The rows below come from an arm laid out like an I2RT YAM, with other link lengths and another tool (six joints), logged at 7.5 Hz.
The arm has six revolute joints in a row. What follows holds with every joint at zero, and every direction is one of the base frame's.
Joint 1 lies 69.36 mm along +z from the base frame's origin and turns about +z.
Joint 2 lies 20.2 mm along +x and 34.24 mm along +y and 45.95 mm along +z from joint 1 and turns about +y.
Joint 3 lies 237.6 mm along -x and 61.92 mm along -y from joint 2 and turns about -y.
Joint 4 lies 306.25 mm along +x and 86 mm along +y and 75 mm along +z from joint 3 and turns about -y.
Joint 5 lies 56.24 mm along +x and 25.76 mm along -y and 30.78 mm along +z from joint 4 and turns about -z.
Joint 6 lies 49.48 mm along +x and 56.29 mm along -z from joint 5 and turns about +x.
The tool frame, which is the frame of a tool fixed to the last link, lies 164 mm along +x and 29 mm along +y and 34 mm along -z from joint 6; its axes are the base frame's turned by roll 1.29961, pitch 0.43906 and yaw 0.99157 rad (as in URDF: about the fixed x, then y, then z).
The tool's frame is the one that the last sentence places.
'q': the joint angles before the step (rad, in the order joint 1, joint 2, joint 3, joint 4, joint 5, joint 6). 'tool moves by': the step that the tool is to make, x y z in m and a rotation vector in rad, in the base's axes. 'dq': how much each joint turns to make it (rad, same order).
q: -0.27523, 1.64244, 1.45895, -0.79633, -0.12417, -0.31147
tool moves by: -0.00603, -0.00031, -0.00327, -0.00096, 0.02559, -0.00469
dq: 0.00000, 0.00153, -0.00076, -0.02212, 0.00916, -0.00038
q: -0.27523, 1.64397, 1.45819, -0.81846, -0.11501, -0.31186
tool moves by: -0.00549, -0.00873, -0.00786, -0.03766, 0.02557, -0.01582
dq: -0.00001, 0.00040, -0.01561, 0.00075, 0.04500, -0.00954
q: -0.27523, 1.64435, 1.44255, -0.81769, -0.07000, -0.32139
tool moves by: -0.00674, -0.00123, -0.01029, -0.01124, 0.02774, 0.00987
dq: -0.00002, 0.00114, -0.02366, -0.00001, 0.01068, -0.01794
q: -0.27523, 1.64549, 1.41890, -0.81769, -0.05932, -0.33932
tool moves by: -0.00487, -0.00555, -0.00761, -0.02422, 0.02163, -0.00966
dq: -0.00001, 0.00154, -0.01678, 0.00381, 0.03013, -0.00611
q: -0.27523, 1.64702, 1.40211, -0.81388, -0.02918, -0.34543
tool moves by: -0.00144, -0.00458, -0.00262, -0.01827, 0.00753, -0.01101
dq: -0.00001, 0.00114, -0.00535, 0.00421, 0.02250, 0.00000
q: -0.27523, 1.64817, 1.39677, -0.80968, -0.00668, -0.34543
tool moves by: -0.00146, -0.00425, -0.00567, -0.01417, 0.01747, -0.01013
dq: -0.00001, 0.01334, -0.00001, 0.00038, 0.02098, 0.00000
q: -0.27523, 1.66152, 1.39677, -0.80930, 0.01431, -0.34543
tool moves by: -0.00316, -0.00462, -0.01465, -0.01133, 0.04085, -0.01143
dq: -0.00001, 0.03548, 0.00001, -0.00076, 0.02479, 0.00000
